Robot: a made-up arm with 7 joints.
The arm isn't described. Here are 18 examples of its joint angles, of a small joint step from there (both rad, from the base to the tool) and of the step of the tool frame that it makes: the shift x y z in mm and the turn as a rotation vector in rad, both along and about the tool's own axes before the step.
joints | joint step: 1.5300 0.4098 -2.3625 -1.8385 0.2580 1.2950 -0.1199 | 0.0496 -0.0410 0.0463 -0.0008 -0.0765 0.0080 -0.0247
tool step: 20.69 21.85 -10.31 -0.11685 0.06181 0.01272
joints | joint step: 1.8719 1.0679 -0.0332 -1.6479 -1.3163 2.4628 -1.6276 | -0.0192 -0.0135 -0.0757 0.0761 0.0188 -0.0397 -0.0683
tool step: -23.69 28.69 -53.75 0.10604 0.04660 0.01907
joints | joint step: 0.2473 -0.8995 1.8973 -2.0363 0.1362 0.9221 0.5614 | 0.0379 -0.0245 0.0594 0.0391 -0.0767 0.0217 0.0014
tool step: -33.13 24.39 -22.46 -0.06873 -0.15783 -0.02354
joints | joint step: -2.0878 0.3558 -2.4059 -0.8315 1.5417 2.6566 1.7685 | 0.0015 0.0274 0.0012 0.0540 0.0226 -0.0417 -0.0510
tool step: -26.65 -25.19 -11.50 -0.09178 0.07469 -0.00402
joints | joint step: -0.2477 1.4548 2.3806 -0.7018 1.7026 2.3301 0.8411 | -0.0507 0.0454 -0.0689 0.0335 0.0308 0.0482 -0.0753
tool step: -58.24 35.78 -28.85 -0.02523 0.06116 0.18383
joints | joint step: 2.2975 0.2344 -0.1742 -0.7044 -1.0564 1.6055 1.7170 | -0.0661 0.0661 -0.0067 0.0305 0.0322 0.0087 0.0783
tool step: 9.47 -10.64 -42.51 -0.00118 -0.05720 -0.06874
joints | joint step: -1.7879 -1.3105 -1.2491 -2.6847 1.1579 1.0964 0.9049 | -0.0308 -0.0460 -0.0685 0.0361 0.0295 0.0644 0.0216
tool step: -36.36 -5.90 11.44 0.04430 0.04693 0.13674
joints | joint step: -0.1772 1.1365 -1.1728 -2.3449 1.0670 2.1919 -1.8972 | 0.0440 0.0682 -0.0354 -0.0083 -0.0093 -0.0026 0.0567
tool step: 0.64 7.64 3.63 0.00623 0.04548 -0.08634
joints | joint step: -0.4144 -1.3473 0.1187 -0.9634 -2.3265 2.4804 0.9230 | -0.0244 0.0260 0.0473 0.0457 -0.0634 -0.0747 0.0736
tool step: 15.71 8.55 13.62 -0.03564 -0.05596 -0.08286
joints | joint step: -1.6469 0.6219 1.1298 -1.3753 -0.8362 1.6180 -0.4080 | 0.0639 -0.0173 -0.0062 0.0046 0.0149 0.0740 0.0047
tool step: 9.40 38.97 23.53 -0.06924 -0.07094 0.04250
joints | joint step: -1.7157 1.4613 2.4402 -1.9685 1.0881 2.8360 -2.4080 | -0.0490 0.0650 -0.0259 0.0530 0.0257 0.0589 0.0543
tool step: -32.86 -8.92 59.95 -0.10604 -0.02603 -0.16083
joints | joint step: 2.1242 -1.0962 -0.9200 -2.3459 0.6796 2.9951 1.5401 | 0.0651 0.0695 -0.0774 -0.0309 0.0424 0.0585 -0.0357
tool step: 46.32 -14.80 4.09 0.00531 -0.11077 0.01065
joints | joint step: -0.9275 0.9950 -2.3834 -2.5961 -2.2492 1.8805 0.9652 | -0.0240 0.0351 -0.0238 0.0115 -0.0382 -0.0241 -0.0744
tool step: -0.07 -12.72 -13.50 -0.11495 0.05223 0.01584
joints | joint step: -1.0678 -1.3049 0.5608 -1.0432 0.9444 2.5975 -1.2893 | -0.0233 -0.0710 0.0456 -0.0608 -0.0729 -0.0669 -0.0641
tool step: 37.31 39.07 -14.37 0.00055 0.13400 0.16360
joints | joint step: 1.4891 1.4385 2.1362 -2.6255 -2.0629 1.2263 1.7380 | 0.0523 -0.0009 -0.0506 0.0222 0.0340 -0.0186 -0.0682
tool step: -4.24 9.59 -23.66 -0.07423 0.10475 0.04880
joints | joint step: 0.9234 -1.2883 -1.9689 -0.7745 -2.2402 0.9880 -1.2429 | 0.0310 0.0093 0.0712 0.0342 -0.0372 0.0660 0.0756
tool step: -35.38 11.64 10.62 -0.01600 -0.12008 -0.11184
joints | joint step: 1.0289 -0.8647 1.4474 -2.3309 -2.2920 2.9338 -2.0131 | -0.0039 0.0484 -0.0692 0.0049 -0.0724 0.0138 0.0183
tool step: 32.29 10.02 10.33 0.00431 -0.02577 -0.01943
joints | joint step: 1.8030 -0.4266 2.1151 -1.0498 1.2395 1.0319 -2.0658 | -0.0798 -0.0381 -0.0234 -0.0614 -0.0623 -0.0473 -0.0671
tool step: -50.40 24.59 -32.21 0.08813 -0.01535 -0.06963
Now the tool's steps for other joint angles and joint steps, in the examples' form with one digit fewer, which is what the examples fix.
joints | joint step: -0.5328 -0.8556 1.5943 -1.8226 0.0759 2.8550 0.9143 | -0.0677 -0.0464 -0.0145 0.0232 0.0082 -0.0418 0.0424
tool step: 18.5 -21.1 -7.8 -0.0551 -0.0458 -0.0791
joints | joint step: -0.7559 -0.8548 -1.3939 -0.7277 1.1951 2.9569 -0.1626 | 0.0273 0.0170 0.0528 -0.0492 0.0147 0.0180 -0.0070
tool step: -20.7 -32.1 -31.1 0.0206 0.0377 -0.0818
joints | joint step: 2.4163 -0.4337 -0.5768 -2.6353 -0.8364 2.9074 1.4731 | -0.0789 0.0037 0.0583 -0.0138 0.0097 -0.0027 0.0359
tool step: 2.7 -4.2 2.4 0.0032 -0.0375 -0.0447
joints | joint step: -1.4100 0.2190 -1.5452 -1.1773 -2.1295 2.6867 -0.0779 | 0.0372 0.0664 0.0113 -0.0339 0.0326 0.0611 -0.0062
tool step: 11.5 -4.0 57.3 -0.0429 -0.1212 0.0415
